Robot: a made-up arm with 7 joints.
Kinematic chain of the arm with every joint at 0, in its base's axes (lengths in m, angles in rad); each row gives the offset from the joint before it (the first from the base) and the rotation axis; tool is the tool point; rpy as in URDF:
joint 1: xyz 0 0 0.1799 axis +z
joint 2: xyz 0 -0.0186 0.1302 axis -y
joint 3: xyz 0 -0.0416 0.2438 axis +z
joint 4: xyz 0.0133 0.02 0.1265 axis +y
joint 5: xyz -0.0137 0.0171 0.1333 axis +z
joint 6: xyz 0 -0.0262 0.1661 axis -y
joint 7: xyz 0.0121 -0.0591 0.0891 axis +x
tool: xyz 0 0 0 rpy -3.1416 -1.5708 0
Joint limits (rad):
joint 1: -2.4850..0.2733
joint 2: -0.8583..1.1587
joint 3: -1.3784..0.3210
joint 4: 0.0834..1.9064
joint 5: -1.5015..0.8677
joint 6: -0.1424..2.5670
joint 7: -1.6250..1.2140
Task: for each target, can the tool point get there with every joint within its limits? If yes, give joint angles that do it. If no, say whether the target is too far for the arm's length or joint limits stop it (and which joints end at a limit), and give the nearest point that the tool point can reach.
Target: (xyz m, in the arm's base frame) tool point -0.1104 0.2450 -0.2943
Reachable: no: joint limits stop it (at a limit: joint 1, joint 2, joint 4, joint 5, joint 6) | nearest point -0.4046 -0.0406 0.1853 | short by 0.631 m
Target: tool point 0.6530 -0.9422 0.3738
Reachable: no: too far | nearest point 0.3937 -0.5681 0.4640 | short by 0.464 m
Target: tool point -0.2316 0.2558 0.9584
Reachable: yes | joints -1.0346 0.7234 -0.3562 0.7681 -1.0067 1.0898 -0.0710
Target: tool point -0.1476 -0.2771 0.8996
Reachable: yes | joints -1.5129 -0.2998 -0.3804 0.6369 0.2210 1.9358 -0.2969
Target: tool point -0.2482 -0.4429 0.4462
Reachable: yes | joints -1.8650 -0.6675 0.1052 1.5910 0.5113 1.8766 -0.5450
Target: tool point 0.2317 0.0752 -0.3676
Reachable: no: joint limits stop it (at a limit: joint 1, joint 2, joint 4, joint 5, joint 6) | nearest point 0.3598 0.0766 0.1600 | short by 0.543 m
